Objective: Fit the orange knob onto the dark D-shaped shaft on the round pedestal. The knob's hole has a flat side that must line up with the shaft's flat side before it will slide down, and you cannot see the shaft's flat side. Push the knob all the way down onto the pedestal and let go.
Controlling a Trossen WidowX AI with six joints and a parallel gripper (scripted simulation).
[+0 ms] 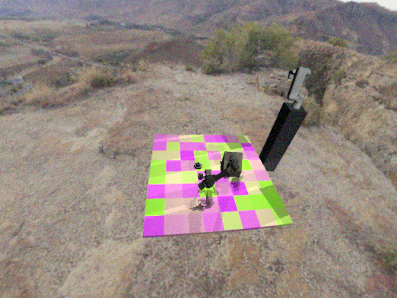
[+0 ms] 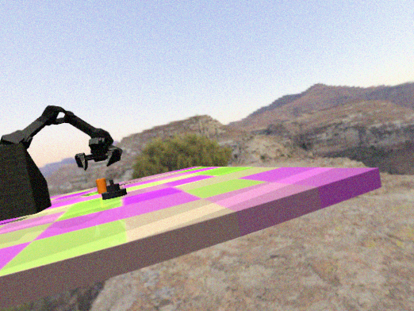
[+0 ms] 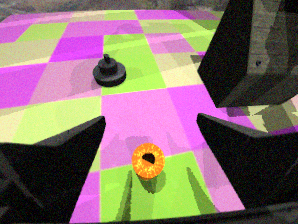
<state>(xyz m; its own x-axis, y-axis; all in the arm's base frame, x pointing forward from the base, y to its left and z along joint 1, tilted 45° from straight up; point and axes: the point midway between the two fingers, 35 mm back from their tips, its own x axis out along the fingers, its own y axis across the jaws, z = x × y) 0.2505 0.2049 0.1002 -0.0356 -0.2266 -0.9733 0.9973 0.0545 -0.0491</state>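
The orange knob lies 30 mm to the left of my gripper tip and 80 mm below it. Also, from my gripper tip: round dark pedestal: 90 mm ahead, 200 mm to the right, 80 mm below.
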